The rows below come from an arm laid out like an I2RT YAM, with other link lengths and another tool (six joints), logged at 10 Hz.
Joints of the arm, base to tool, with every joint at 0 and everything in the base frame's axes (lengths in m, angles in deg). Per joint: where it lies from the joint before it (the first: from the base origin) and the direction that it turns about. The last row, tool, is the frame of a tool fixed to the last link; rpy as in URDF.
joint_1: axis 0 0 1 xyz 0 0 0.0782
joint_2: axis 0 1 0 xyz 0.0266 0.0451 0.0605
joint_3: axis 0 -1 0 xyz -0.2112 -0.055 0
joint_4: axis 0 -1 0 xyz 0.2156 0.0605 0.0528
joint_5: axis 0 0 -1 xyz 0.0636 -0.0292 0.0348
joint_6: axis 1 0 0 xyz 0.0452 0 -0.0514
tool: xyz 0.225 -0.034 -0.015 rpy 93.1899 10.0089 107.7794
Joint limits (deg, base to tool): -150..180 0..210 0..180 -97..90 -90..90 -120..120
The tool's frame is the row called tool.
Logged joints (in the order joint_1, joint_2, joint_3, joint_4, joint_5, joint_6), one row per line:
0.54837 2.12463 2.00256 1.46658 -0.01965 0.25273
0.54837 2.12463 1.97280 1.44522 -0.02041 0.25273
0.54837 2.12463 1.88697 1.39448 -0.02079 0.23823
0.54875 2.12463 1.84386 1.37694 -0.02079 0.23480
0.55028 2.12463 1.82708 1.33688 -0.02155 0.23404
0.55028 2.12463 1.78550 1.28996 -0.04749 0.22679
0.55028 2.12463 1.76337 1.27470 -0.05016 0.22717
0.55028 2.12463 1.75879 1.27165 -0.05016 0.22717
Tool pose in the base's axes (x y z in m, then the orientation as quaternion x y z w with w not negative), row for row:
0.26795 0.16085 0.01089 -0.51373 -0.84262 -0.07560 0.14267
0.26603 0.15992 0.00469 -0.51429 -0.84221 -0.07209 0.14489
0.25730 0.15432 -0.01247 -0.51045 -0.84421 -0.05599 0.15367
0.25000 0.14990 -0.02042 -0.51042 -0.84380 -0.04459 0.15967
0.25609 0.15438 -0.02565 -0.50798 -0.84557 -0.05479 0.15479
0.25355 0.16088 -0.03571 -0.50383 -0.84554 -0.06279 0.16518
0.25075 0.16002 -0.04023 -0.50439 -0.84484 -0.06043 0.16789
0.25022 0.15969 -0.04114 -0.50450 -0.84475 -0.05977 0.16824
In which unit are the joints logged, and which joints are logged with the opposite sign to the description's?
The joints are logged in radians. Opposite sign: joint_4.
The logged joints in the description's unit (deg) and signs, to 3 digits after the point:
31.419 121.732 114.738 -84.029 -1.126 14.480
31.419 121.732 113.033 -82.805 -1.169 14.480
31.419 121.732 108.115 -79.898 -1.191 13.650
31.441 121.732 105.645 -78.893 -1.191 13.453
31.529 121.732 104.684 -76.598 -1.235 13.410
31.529 121.732 102.302 -73.909 -2.721 12.994
31.529 121.732 101.034 -73.035 -2.874 13.016
31.529 121.732 100.771 -72.860 -2.874 13.016

